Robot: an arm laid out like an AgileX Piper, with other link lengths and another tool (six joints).
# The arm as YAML. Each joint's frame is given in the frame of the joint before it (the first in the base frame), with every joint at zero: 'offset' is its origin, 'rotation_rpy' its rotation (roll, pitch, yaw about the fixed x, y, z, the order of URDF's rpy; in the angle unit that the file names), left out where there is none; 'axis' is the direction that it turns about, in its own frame. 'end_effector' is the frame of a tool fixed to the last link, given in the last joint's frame.
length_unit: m
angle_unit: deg
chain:
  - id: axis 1
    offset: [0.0, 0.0, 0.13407]
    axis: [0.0, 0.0, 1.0]
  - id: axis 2
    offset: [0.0, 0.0, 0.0]
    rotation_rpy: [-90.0, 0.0, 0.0]
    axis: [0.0, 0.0, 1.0]
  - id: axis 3
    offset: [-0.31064, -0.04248, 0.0]
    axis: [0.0, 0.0, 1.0]
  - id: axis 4
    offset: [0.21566, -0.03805, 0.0]
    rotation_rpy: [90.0, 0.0, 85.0]
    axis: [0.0, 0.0, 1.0]
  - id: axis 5
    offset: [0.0, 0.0, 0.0]
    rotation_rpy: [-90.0, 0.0, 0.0]
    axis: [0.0, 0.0, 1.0]
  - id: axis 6
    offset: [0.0, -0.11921, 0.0]
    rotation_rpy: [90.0, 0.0, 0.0]
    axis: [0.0, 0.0, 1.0]
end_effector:
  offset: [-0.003, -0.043, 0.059]
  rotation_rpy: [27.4, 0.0, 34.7]
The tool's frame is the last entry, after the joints.
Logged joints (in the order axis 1, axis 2, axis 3, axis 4, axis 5, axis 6), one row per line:
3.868 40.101 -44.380 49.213 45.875 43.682
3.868 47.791 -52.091 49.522 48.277 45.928
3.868 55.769 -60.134 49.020 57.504 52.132
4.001 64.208 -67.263 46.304 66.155 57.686
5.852 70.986 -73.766 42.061 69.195 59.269
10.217 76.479 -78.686 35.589 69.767 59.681
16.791 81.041 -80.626 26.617 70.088 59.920
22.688 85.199 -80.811 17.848 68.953 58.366
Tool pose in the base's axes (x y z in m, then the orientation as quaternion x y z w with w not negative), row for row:
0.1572 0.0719 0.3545 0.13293 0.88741 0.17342 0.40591
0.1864 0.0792 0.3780 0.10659 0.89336 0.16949 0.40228
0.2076 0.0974 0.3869 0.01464 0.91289 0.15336 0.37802
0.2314 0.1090 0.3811 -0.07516 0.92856 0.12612 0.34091
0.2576 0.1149 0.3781 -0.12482 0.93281 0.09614 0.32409
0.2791 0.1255 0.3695 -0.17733 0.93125 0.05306 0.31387
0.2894 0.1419 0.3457 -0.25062 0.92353 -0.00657 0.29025
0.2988 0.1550 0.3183 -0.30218 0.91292 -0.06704 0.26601
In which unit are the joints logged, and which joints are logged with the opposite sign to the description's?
The joints are logged in degrees. Opposite sign: axis 6.
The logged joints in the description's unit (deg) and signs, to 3 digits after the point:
3.868 40.101 -44.380 49.213 45.875 -43.682
3.868 47.791 -52.091 49.522 48.277 -45.928
3.868 55.769 -60.134 49.020 57.504 -52.132
4.001 64.208 -67.263 46.304 66.155 -57.686
5.852 70.986 -73.766 42.061 69.195 -59.269
10.217 76.479 -78.686 35.589 69.767 -59.681
16.791 81.041 -80.626 26.617 70.088 -59.920
22.688 85.199 -80.811 17.848 68.953 -58.366

